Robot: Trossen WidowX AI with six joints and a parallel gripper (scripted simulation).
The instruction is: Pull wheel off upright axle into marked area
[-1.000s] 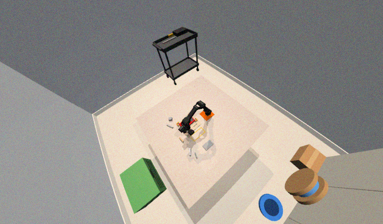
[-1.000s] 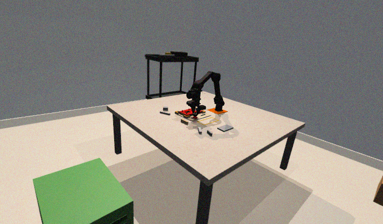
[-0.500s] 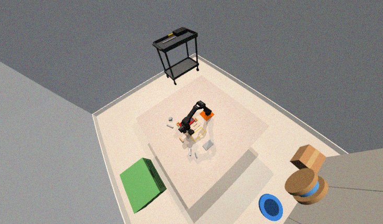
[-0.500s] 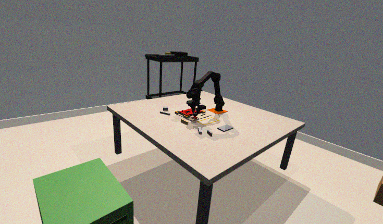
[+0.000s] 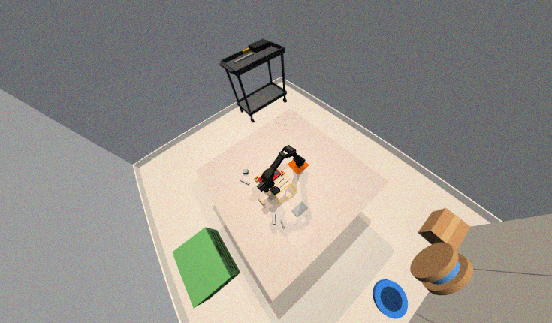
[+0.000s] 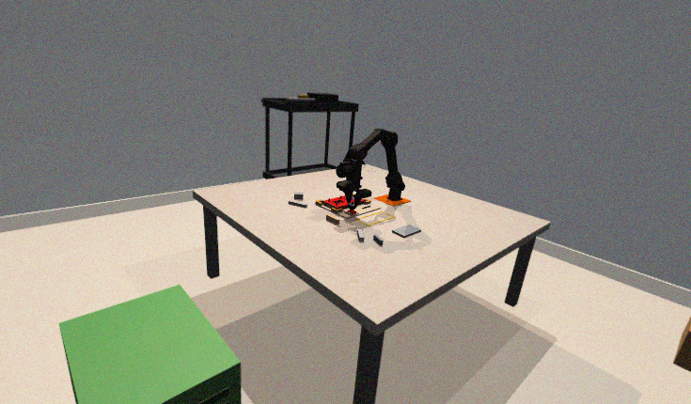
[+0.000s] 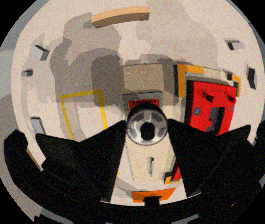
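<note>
Right now the upright axle is 10 mm below my gripper tip.
</note>
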